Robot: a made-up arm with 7 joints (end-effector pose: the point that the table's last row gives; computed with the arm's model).
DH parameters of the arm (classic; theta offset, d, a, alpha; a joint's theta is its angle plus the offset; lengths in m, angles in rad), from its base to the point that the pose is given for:
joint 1: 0 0.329 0 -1.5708
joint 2: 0 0 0 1.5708
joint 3: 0 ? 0.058 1.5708
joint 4: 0 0 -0.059 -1.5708
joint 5: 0 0.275 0 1.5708
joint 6: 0 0 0.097 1.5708
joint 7: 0 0 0 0
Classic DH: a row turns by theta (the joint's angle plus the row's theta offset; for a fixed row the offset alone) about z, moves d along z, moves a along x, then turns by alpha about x.
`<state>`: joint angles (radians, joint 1 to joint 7).
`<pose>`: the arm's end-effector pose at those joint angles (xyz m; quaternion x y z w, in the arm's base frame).
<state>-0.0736 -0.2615 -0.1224 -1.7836 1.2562 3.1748 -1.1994</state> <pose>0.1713 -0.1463 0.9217 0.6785 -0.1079 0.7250 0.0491</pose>
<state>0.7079 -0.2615 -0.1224 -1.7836 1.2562 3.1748 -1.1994</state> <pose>0.2246 0.0168 0.9217 -0.6684 -0.1587 -0.6890 0.2307</pose>
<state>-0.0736 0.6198 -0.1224 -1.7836 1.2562 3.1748 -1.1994</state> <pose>0.5614 -0.1751 0.5659 0.9236 -0.0994 0.3637 0.0690</pose>
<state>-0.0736 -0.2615 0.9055 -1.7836 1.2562 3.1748 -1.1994</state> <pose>0.1536 0.2018 0.9101 -0.6426 -0.3206 -0.6620 0.2145</pose>
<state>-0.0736 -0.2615 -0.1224 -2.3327 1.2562 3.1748 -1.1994</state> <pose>0.1857 -0.1441 0.7673 0.8494 -0.1224 0.5122 0.0347</pose>
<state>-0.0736 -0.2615 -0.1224 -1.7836 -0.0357 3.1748 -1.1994</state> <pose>0.1860 -0.0539 0.9915 0.5935 0.3282 0.5628 0.4725</pose>
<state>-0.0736 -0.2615 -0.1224 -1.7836 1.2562 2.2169 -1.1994</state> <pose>0.2580 -0.1256 0.9147 -0.7445 -0.2074 -0.5763 0.2658</pose>
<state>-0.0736 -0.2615 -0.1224 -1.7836 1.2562 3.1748 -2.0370</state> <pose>0.1713 -0.1463 0.9217 0.6637 0.1774 0.6424 0.3397</pose>
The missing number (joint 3, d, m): 0.496
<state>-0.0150 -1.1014 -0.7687 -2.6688 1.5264 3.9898 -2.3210</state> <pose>-0.2631 -0.1848 0.5764 0.8116 -0.3121 0.3594 0.3388</pose>
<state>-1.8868 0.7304 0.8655 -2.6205 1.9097 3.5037 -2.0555</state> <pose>-0.0140 -0.3613 0.4225 -0.8748 0.4713 -0.0106 0.1120</pose>
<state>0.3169 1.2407 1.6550 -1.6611 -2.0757 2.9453 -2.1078</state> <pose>0.2919 0.4574 0.5919 -0.5435 0.4950 0.5784 0.3537</pose>
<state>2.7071 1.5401 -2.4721 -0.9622 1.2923 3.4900 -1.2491</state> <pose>-0.6060 0.3480 0.5683 -0.2469 0.2159 0.9444 0.0226</pose>
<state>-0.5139 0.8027 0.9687 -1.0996 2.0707 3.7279 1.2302</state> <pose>0.5845 -0.1432 0.6137 0.2905 0.8282 0.1725 0.4471</pose>
